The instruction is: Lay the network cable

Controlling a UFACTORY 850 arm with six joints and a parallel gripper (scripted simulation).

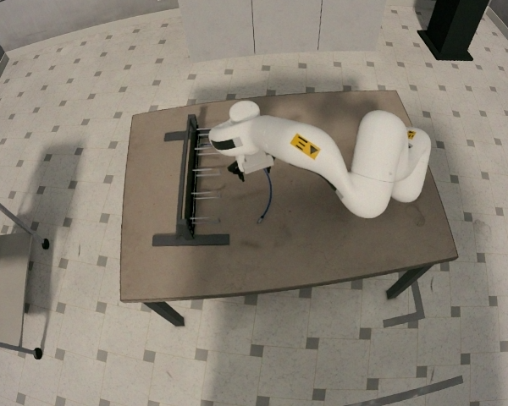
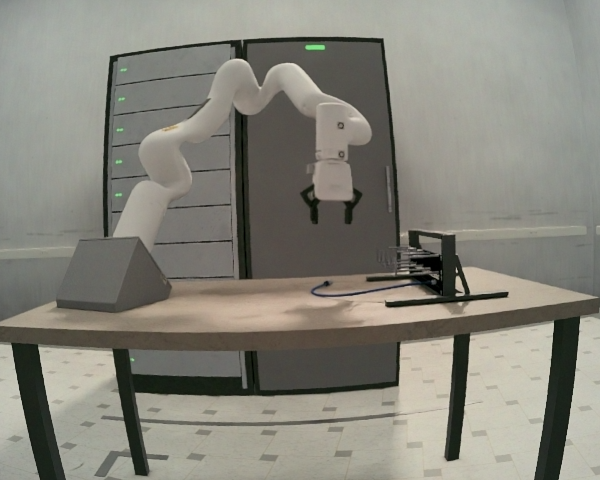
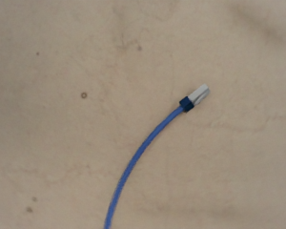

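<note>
Now: the plug 90 mm to the left of my hand and 170 mm below it. The rest, counted from my hand: black port rack (240 mm ahead, 110 mm to the right, 110 mm below).
</note>
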